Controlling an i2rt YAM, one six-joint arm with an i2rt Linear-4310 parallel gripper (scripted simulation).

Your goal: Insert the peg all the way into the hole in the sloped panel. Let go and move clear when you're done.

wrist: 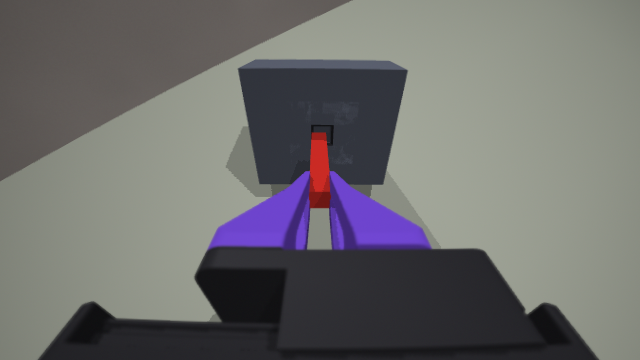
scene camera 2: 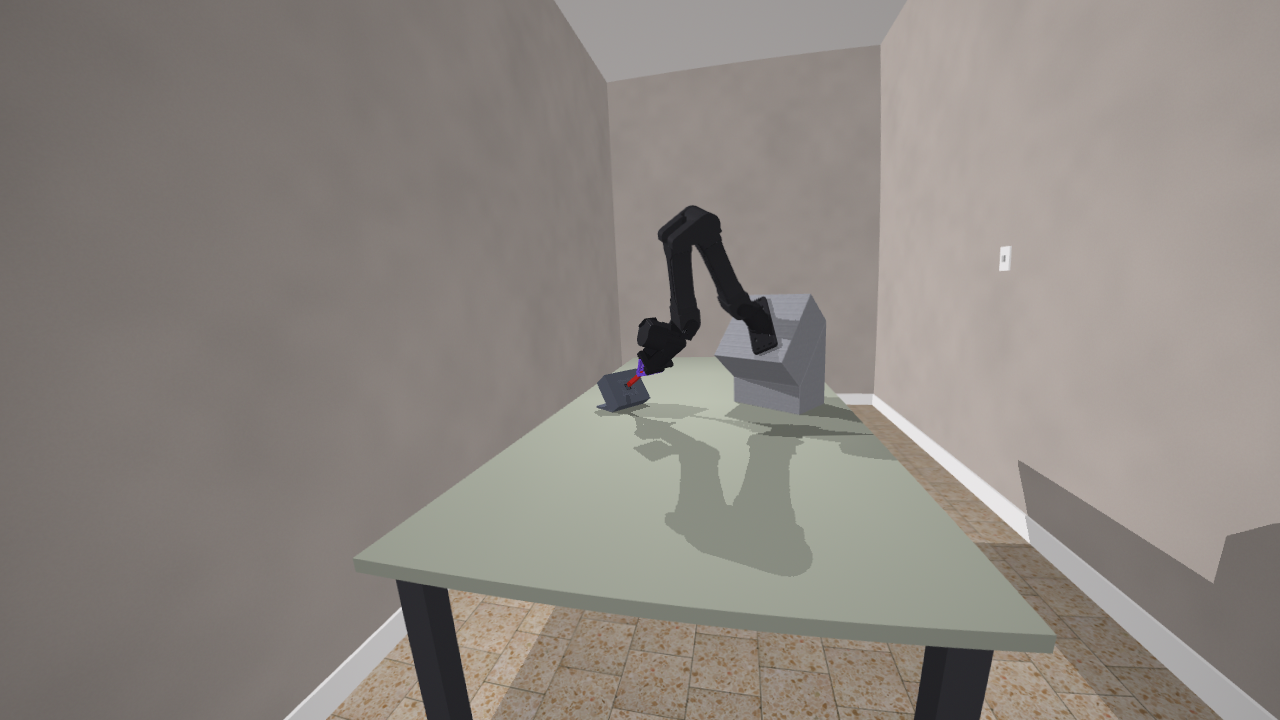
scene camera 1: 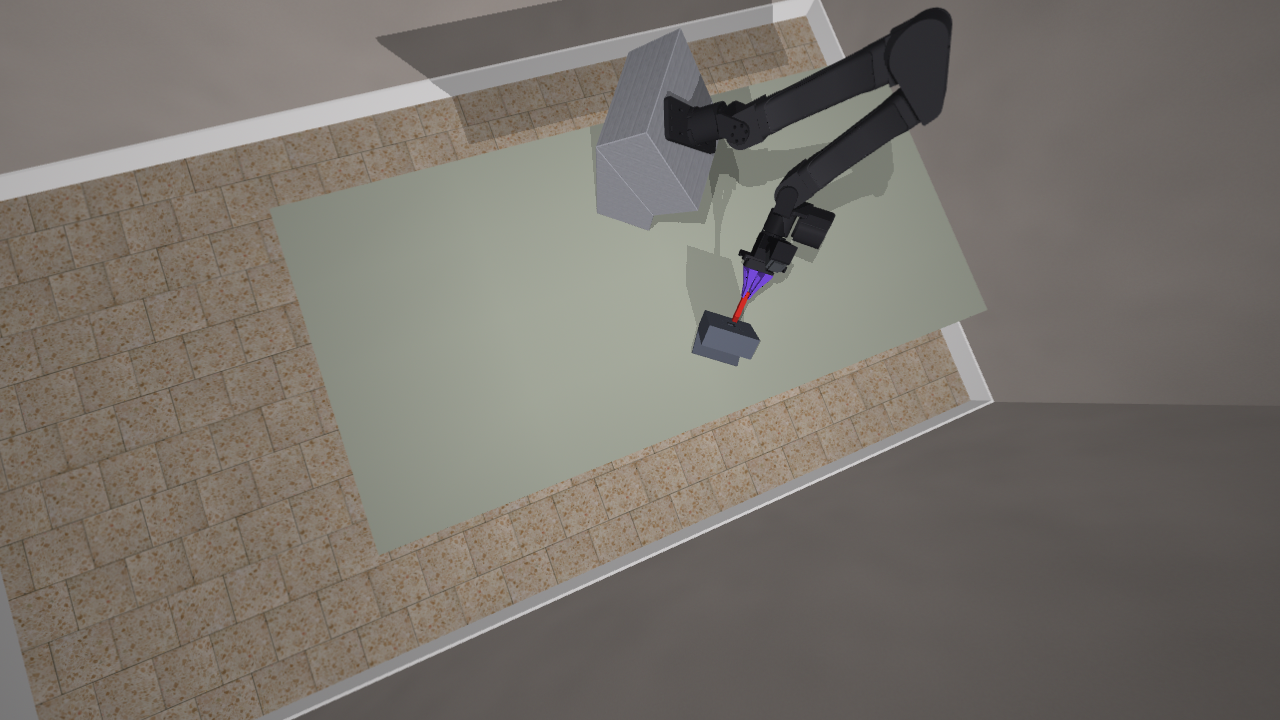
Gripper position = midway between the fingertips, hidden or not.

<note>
In view: my gripper [scene camera 1: 744,298] and a peg [wrist: 319,195].
My gripper also shows in the wrist view [wrist: 319,180].
</note>
